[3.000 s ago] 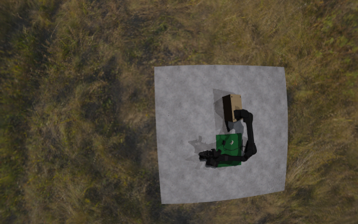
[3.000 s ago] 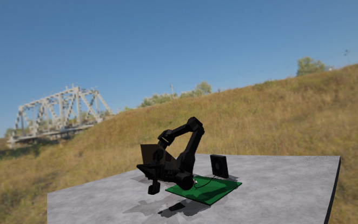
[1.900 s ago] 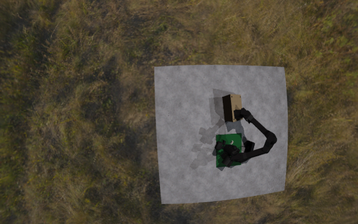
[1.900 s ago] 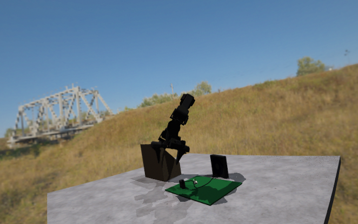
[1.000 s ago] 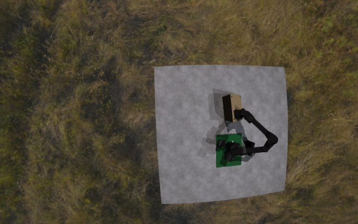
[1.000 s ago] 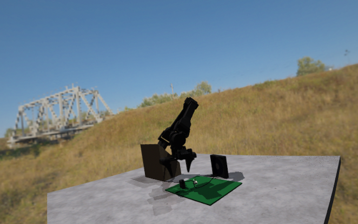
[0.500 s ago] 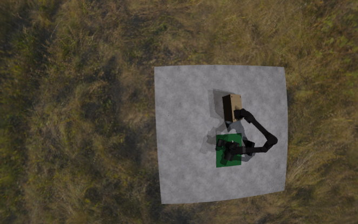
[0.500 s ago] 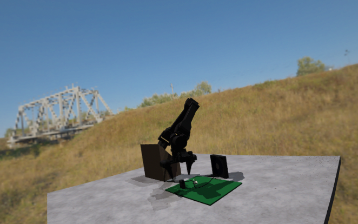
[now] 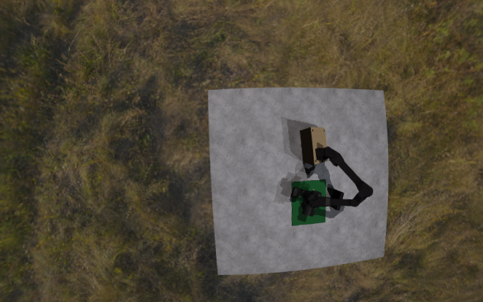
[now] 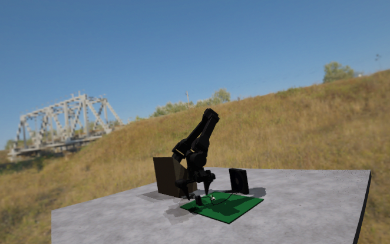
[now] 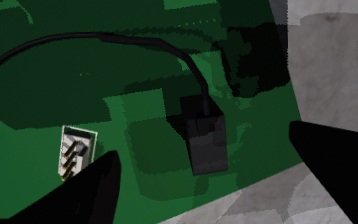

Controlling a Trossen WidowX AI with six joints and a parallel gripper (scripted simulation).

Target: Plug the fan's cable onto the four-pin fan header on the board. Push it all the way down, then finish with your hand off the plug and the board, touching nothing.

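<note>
Right now the black fan plug is 1 cm below my gripper tip. Round my gripper tip: black fan: 21 cm to the left, 9 cm ahead, 2 cm above; green board: 9 cm ahead, 5 cm to the left, 5 cm below; four-pin header: 8 cm to the left, 4 cm below, 2 cm ahead.
</note>
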